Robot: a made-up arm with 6 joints. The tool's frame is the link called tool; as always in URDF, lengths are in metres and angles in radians. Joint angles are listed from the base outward. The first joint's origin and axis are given. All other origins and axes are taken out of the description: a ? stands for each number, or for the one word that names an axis. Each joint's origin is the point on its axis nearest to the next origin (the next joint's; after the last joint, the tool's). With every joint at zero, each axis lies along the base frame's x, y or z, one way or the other. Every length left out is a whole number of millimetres.
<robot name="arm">
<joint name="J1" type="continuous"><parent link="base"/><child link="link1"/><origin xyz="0 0 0.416" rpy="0 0 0"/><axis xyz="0 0 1"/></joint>
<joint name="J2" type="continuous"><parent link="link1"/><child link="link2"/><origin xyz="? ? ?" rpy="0 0 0"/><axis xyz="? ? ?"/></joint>
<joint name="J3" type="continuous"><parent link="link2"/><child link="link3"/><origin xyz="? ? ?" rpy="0 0 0"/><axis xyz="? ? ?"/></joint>
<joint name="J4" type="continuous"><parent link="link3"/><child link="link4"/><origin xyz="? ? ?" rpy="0 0 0"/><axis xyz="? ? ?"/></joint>
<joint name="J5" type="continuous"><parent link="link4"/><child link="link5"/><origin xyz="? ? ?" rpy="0 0 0"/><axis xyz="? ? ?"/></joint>
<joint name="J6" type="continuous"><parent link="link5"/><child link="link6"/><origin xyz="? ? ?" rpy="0 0 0"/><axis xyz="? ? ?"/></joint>
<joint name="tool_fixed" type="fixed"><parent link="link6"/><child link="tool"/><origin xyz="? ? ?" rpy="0 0 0"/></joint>
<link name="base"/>
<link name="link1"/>
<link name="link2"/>
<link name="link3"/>
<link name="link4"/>
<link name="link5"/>
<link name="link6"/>
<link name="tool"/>
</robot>
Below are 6 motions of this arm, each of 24 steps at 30 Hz.
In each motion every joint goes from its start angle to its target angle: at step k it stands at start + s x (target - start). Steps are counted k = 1, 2, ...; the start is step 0. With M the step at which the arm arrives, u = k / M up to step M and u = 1 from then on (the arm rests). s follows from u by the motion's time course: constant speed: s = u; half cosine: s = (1 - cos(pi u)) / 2; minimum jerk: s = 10 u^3 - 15 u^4 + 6 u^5.
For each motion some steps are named. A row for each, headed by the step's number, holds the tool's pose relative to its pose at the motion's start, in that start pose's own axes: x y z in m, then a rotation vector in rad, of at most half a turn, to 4 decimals.
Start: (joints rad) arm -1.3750 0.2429 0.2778 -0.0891 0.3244 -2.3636
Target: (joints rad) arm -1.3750 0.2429 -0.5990 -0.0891 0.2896 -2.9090
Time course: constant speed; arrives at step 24
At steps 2, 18, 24:
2: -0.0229 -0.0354 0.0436 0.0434 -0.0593 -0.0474
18: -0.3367 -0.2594 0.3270 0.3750 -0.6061 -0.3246
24: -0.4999 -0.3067 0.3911 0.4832 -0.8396 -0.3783

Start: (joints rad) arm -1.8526 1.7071 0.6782 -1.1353 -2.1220 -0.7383
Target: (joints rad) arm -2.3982 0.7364 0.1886 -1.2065 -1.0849 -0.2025
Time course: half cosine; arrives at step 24
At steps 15, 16, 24:
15: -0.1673 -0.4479 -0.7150 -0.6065 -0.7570 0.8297
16: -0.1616 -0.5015 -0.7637 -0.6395 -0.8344 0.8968
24: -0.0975 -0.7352 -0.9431 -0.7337 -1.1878 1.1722

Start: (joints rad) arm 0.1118 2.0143 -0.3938 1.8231 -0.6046 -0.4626
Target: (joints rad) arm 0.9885 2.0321 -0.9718 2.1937 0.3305 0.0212
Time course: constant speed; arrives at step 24
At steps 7, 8, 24:
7: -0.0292 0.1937 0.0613 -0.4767 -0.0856 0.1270
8: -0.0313 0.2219 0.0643 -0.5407 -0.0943 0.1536
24: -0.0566 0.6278 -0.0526 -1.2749 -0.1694 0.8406

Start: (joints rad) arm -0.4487 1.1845 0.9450 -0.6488 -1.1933 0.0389
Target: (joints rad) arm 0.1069 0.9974 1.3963 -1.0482 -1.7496 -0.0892
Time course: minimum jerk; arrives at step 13
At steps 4, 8, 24:
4: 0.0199 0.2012 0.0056 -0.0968 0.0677 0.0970
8: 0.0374 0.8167 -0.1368 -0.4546 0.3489 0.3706
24: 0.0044 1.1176 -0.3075 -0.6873 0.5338 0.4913

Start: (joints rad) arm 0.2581 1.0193 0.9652 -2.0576 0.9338 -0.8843
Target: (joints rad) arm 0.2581 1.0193 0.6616 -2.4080 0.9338 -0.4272
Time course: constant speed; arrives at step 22
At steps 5, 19, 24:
5: -0.0048 -0.0179 0.0491 -0.1044 -0.0970 -0.0413
19: -0.0263 -0.0532 0.1804 -0.3805 -0.3565 -0.1860
24: -0.0321 -0.0581 0.2072 -0.4356 -0.4097 -0.2224

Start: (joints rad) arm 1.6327 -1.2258 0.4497 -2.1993 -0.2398 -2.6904
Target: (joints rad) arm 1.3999 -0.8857 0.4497 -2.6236 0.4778 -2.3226
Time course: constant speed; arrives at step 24
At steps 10, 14, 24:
10: 0.0722 0.1949 0.0451 -0.0617 0.2848 0.2839
14: 0.0937 0.2747 0.0536 -0.0923 0.3922 0.4141
24: 0.1294 0.4744 0.0495 -0.1702 0.6401 0.7747

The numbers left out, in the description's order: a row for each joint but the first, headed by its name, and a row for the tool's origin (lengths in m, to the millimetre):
J2: xyz 0 0 0, axis 0 1 0
J3: xyz 0 0 0.944, axis 0 -1 0
J4: xyz 0.83 0 0, axis -1 0 0
J5: xyz 0 -0.253 0, axis 0 -1 0
J6: xyz 0 0 0, axis -1 0 0
tool: xyz 0 0 0

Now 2 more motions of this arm.
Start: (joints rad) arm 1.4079 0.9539 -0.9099 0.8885 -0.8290 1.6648
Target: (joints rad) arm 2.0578 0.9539 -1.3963 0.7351 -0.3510 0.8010
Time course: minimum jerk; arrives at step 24
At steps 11, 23, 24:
11: 0.0026 -0.0347 0.2086 0.1675 0.0634 0.0068
23: 0.0456 0.0446 0.4288 0.4613 0.1613 0.0406
24: 0.0457 0.0447 0.4290 0.4617 0.1614 0.0407

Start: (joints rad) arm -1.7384 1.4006 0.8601 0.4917 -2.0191 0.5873
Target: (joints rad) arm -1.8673 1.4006 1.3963 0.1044 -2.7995 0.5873
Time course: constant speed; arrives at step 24
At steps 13, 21, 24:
13: -0.0469 -0.1152 -0.2012 -0.0100 -0.0150 0.3379
21: -0.0583 -0.1681 -0.3333 -0.0820 -0.0257 0.5063
24: -0.0594 -0.1841 -0.3838 -0.1192 -0.0282 0.5585

